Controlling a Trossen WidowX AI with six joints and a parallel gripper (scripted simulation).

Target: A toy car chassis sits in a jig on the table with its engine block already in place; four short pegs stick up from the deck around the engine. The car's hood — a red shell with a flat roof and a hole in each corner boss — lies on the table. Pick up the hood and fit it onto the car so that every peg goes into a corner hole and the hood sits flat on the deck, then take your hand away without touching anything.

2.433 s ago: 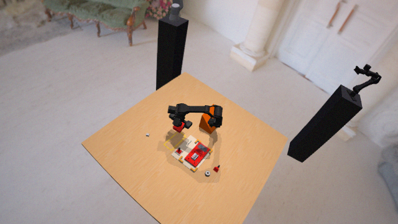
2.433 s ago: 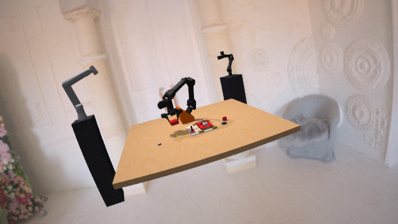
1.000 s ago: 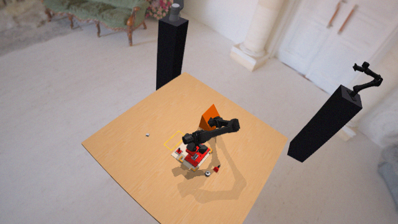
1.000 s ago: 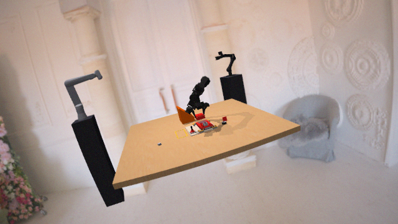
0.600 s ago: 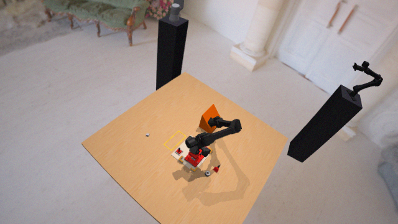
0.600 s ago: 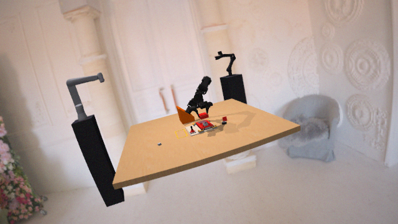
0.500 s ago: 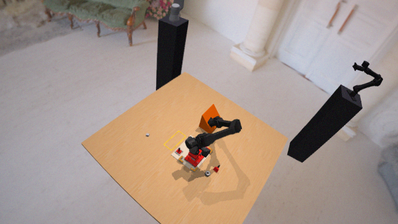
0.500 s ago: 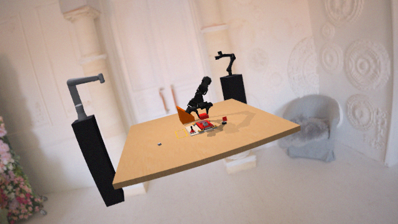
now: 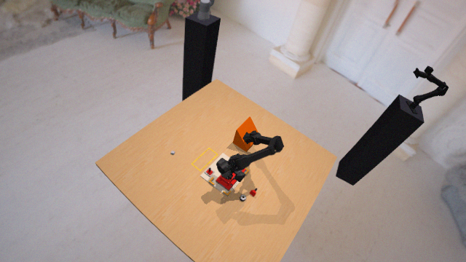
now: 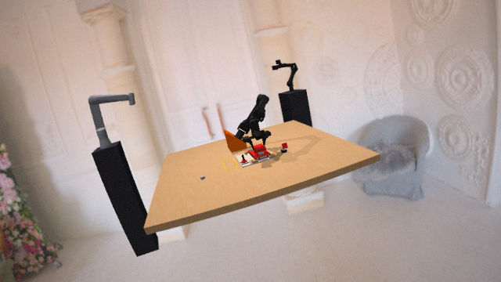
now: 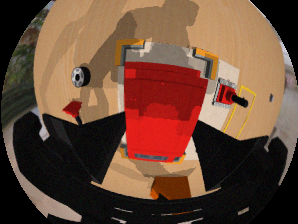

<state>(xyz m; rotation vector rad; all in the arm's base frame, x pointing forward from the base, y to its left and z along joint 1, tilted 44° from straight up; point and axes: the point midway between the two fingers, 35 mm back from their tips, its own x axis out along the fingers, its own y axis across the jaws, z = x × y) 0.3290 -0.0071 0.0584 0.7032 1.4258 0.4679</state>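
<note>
The red hood lies 10 mm above my gripper tip. The rest, counted from my gripper tip: jig: 50 mm below, 30 mm behind, 20 mm to the right; then grey wheel: 150 mm to the left, 60 mm ahead, 50 mm below.
</note>
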